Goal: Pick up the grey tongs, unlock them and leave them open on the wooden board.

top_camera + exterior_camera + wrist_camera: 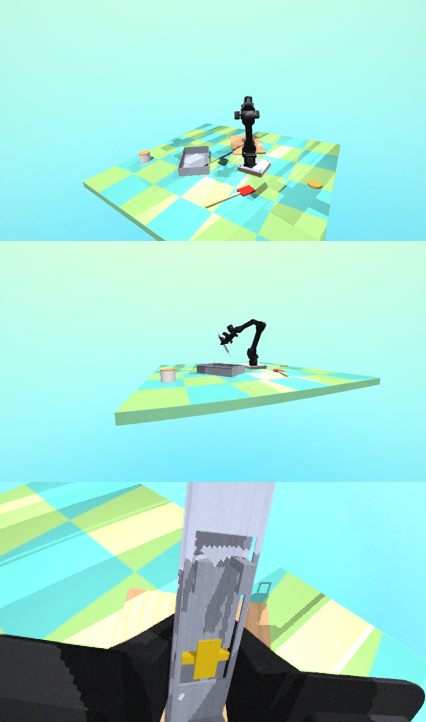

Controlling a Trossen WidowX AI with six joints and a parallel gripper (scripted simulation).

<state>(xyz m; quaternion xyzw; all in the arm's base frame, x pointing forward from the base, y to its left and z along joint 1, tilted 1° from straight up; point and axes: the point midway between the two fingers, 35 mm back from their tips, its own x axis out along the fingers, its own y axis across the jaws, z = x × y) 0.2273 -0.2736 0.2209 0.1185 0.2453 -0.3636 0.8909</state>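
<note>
My gripper tip is 10 mm past the wooden board, 10 mm to the right of it and 220 mm above it. Round my gripper tip: yellow lock piece: 20 mm behind, 20 mm to the left, 20 mm above; lidded canister: 400 mm ahead, 700 mm to the left, 190 mm below; grey roasting tin: 70 mm ahead, 480 mm to the left, 200 mm below.
</note>
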